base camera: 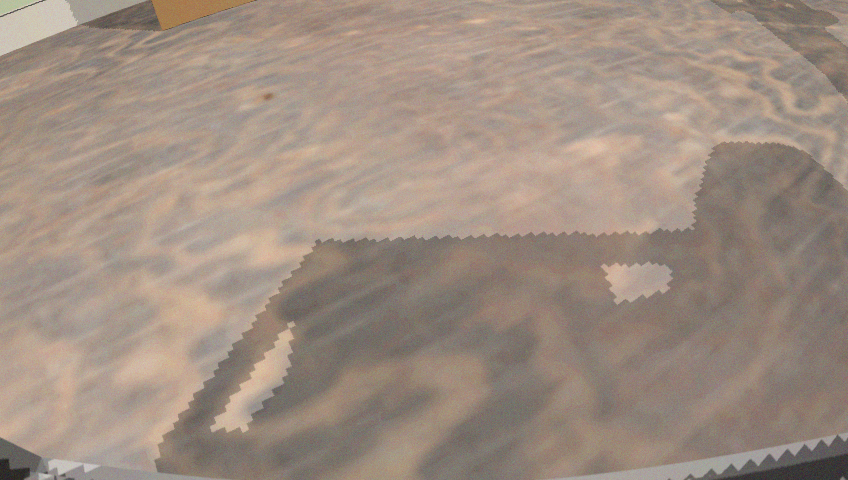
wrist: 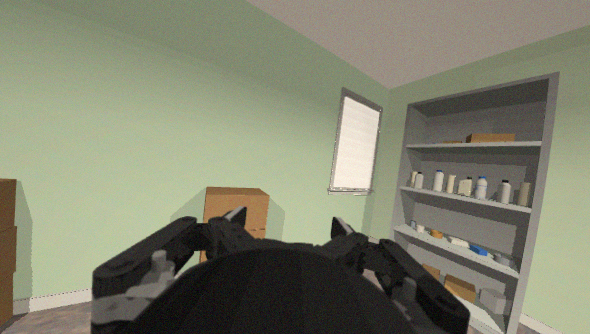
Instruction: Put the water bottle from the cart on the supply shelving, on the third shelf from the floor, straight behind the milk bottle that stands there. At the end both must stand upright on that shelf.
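Frame: origin at the arm's base, x ahead, y left, z up, level; metres.
Seen in the pictures: gripper, fingertip midpoint: [wrist: 288, 221].
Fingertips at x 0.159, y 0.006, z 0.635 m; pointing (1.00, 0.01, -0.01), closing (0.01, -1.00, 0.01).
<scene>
Offsets run from my fingertips to a thing's top centre. Level surfaces: height alone.
The grey supply shelving [wrist: 544, 150] stands at the right of the wrist view. Its third shelf from the floor [wrist: 465, 200] carries a row of upright containers: a white bottle with a blue cap [wrist: 438, 181], a cream jug with a dark cap [wrist: 465, 187], another blue-capped bottle @[dy -1.540, dx +1.080, dz +0.146 m] [wrist: 481, 188], a dark-capped white bottle @[dy -1.606, dx +0.979, dz +0.134 m] [wrist: 504, 192] and others. I cannot tell which is the milk bottle, nor what stands behind the row. My gripper [wrist: 288, 221] is open and empty, well away from the shelving. The water bottle and the cart do not show in either view.
Stacked cardboard boxes [wrist: 237, 205] stand against the green wall, with more boxes [wrist: 7, 210] at the far left. A window [wrist: 356, 145] is left of the shelving. In the base camera view, a cardboard box [base camera: 196, 8] stands at the top left, and shadows fall across the floor @[dz -1.032 m] [base camera: 416, 148].
</scene>
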